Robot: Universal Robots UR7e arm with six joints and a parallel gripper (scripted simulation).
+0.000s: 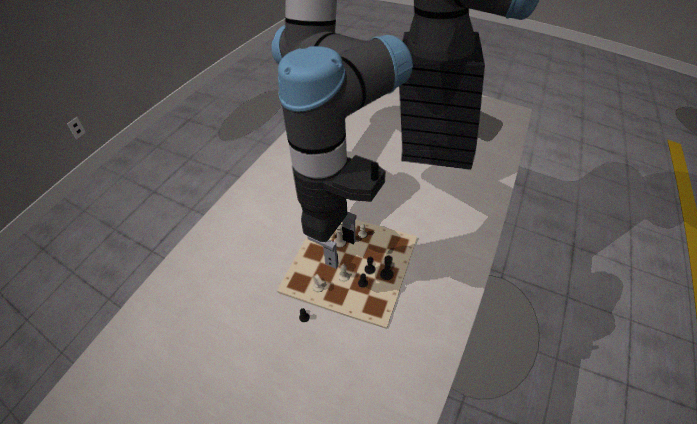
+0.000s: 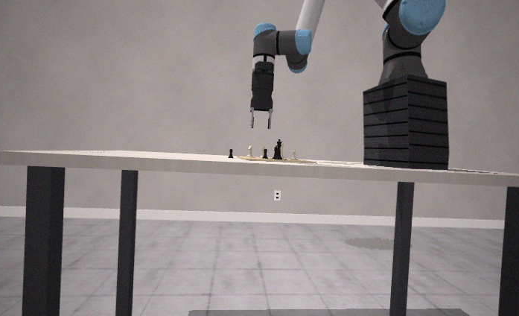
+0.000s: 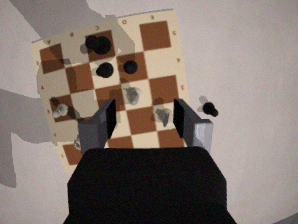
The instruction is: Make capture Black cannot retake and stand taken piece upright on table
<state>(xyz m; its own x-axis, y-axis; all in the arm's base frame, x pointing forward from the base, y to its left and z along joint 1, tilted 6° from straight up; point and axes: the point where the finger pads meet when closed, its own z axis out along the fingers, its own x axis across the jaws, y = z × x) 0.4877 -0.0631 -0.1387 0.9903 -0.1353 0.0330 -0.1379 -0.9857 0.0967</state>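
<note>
Right now the chessboard is 5 cm behind my hand and 12 cm below it. Round my hand: black king 5 cm behind, 7 cm to the left, 9 cm below.
</note>
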